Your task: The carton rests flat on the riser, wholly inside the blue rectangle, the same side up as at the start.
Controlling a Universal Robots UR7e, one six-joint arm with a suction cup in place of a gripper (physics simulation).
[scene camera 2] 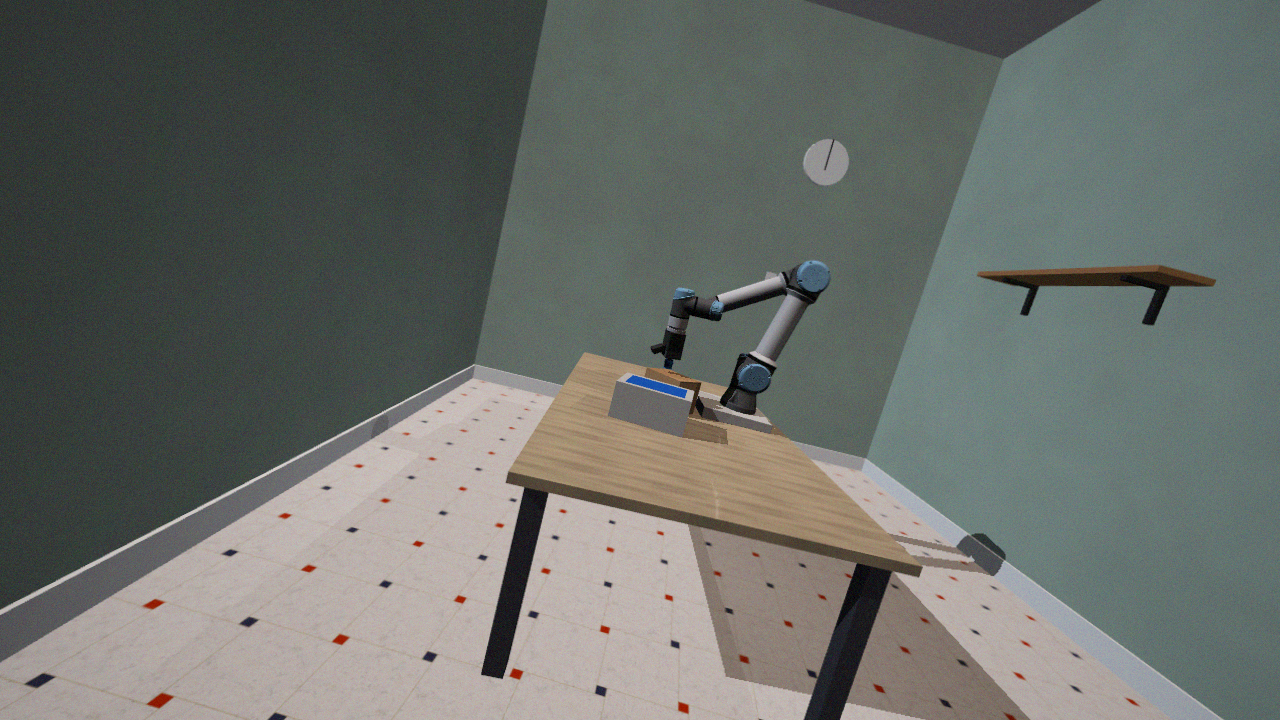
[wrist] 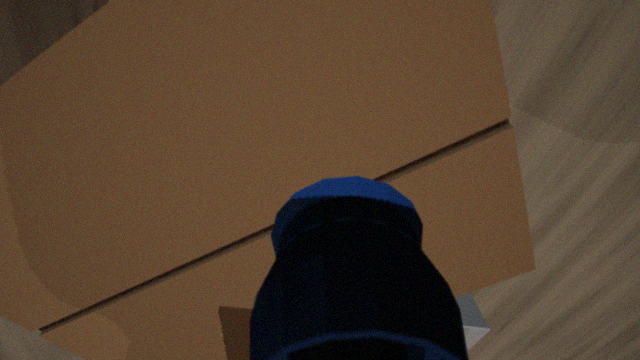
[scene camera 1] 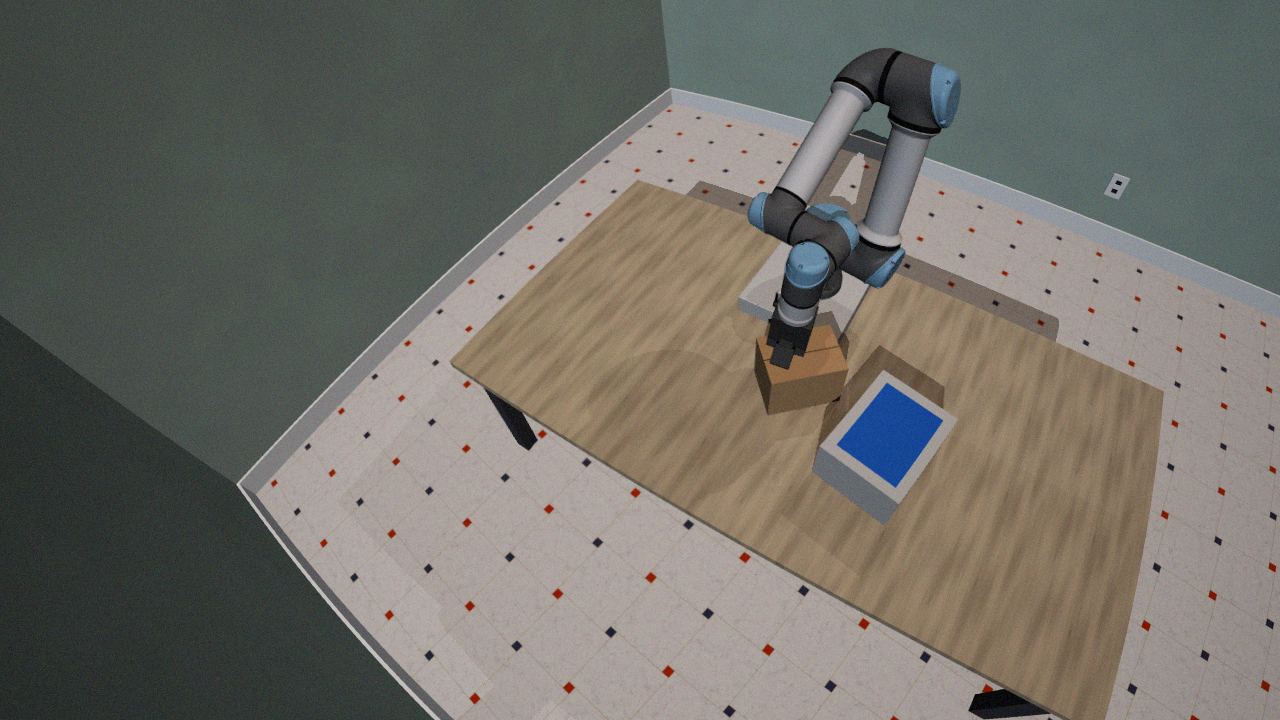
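Pixels of known places: hand, tool point: (scene camera 2: pixel 667 367) (wrist: pixel 346 243); arm's base, link origin: (scene camera 2: pixel 737 407).
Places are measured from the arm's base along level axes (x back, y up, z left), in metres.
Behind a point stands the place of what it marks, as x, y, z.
Note:
The brown carton (scene camera 1: pixel 805 394) {-0.377, 0.017, 0.065} (scene camera 2: pixel 682 379) {-0.306, 0.088, 0.099} (wrist: pixel 200 125) {-0.362, 0.087, 0.034} sits upright on the table, its seam on top, beside the riser. My suction gripper (scene camera 1: pixel 782 356) {-0.341, 0.104, -0.001} (scene camera 2: pixel 667 365) (wrist: pixel 347 191) points down over the carton's top near the seam. The blue cup looks very close above it; whether they touch is hard to tell, and no hold shows. The cup hides part of the seam in the wrist view. The grey riser (scene camera 1: pixel 854 493) {-0.570, -0.004, 0.229} (scene camera 2: pixel 648 414) {-0.486, 0.000, 0.361} bears a blue rectangle (scene camera 1: pixel 893 431) {-0.447, 0.077, 0.271} (scene camera 2: pixel 657 386) {-0.452, 0.077, 0.274} with nothing on it. Neither the riser's top nor the rectangle shows in the wrist view.
The wooden table (scene camera 1: pixel 626 304) {-0.210, -0.043, -0.471} (scene camera 2: pixel 626 474) {-0.632, -0.043, 0.765} carries all of this. The arm stands on a pale base plate (scene camera 1: pixel 759 304) {-0.141, 0.006, -0.116} (scene camera 2: pixel 756 422) {0.021, -0.011, 0.145} behind the carton. A wall shelf (scene camera 2: pixel 1092 276) hangs far to the right in the second scene view.

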